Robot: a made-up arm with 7 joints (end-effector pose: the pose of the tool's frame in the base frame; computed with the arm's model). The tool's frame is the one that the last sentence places.
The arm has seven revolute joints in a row. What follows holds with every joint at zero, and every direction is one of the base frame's. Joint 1 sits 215.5 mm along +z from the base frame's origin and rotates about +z. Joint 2 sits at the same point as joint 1 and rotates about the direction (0, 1, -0.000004). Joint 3 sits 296.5 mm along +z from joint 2 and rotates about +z. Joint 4 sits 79.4 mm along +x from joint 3 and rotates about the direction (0, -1, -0.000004). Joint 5 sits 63 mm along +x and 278.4 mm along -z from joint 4 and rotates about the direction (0, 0.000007, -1). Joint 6 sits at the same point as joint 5 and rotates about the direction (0, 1, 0.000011). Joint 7 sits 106.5 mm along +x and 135.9 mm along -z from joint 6 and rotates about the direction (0, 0.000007, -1). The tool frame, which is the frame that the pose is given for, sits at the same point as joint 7; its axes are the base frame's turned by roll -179.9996, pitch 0 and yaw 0 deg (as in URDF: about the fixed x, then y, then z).
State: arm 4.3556 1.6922 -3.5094 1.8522 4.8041 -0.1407 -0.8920
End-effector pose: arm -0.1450 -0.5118 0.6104 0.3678 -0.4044 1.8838
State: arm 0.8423 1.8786 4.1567 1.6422 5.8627 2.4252 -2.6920
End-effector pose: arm 0.3709 0.0480 0.3706 -2.0540 -0.2037 2.1766
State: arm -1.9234 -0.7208 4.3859 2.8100 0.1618 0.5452 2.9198
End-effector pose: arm 0.0540 0.5471 0.7450 -1.1200 1.1517 2.3369
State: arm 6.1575 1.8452 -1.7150 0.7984 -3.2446 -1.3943 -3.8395
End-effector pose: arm 0.0818 -0.1666 0.2266 1.0411 -1.4286 -2.2225
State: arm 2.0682 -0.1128 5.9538 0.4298 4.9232 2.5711 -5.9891
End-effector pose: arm 0.1302 0.2105 0.3372 0.6231 0.6131 0.3760
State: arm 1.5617 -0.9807 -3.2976 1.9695 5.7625 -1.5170 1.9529
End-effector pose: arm 0.0377 -0.5477 0.3637 -0.6433 1.0411 -2.5076
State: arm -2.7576 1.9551 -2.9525 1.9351 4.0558 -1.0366 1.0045
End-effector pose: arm -0.4782 0.0180 0.3646 -0.8296 0.6813 1.7582
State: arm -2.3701 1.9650 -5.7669 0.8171 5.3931 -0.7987 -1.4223
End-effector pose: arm 0.1594 -0.2911 -0.1390 2.3163 -0.5857 1.6261
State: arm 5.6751 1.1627 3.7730 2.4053 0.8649 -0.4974 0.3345
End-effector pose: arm 0.4196 -0.3098 0.6852 0.5765 0.3399 1.0909
